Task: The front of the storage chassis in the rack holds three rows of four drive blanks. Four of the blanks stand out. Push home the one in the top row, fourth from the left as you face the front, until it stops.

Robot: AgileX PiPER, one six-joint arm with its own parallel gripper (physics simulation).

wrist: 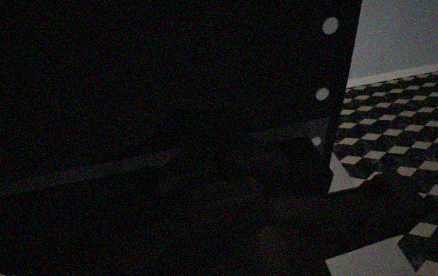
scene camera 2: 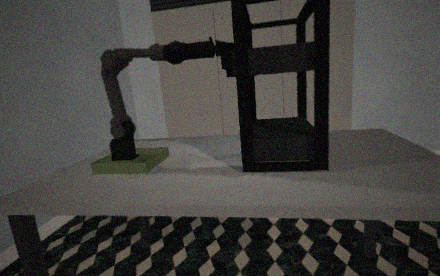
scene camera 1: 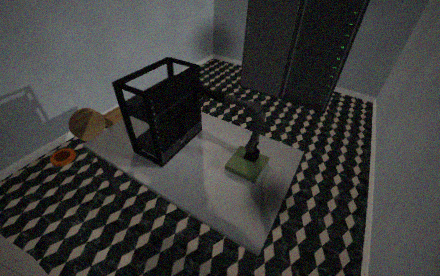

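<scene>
Gripper (wrist: 214,121) visible. Black rack (scene camera 2: 279,139) visible, also at (wrist: 102,102) and (scene camera 1: 170,107).
</scene>
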